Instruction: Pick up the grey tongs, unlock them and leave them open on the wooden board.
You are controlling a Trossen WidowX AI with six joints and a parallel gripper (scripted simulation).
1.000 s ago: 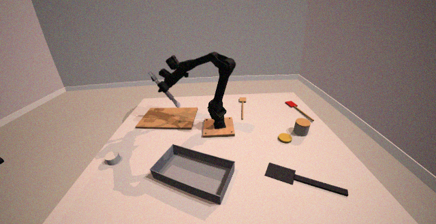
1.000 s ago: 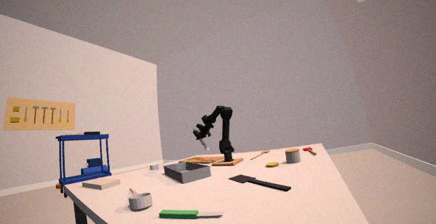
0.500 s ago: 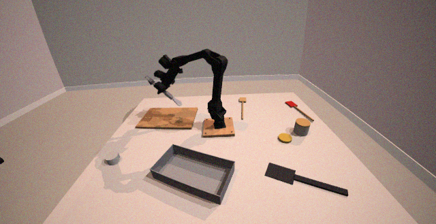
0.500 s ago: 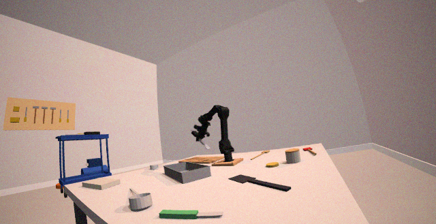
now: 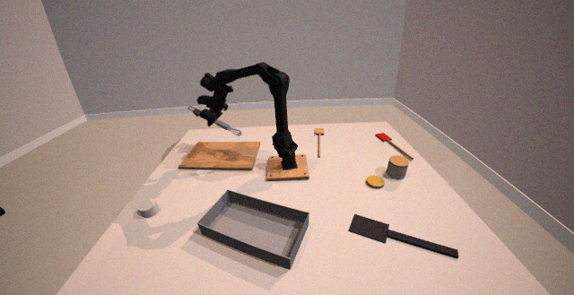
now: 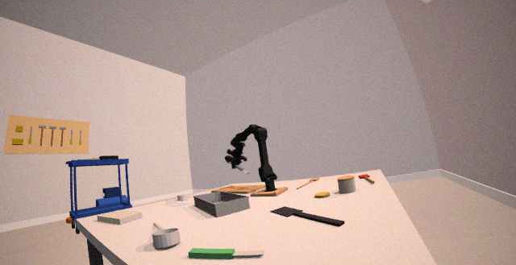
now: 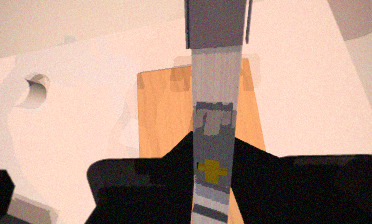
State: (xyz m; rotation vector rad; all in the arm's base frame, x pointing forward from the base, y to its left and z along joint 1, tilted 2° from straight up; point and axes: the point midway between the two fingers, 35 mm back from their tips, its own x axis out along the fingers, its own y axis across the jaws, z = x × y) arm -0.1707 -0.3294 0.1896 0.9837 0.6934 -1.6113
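Now: the yellow lock piece 20 mm to the left of my gripper tip and 30 mm above it. From my gripper tip the other things lie so: yellow disc 350 mm ahead, 670 mm to the left, 160 mm below; then grey roasting tin 490 mm ahead, 190 mm to the left, 140 mm below; then wooden board 10 mm ahead, 30 mm to the left, 160 mm below.
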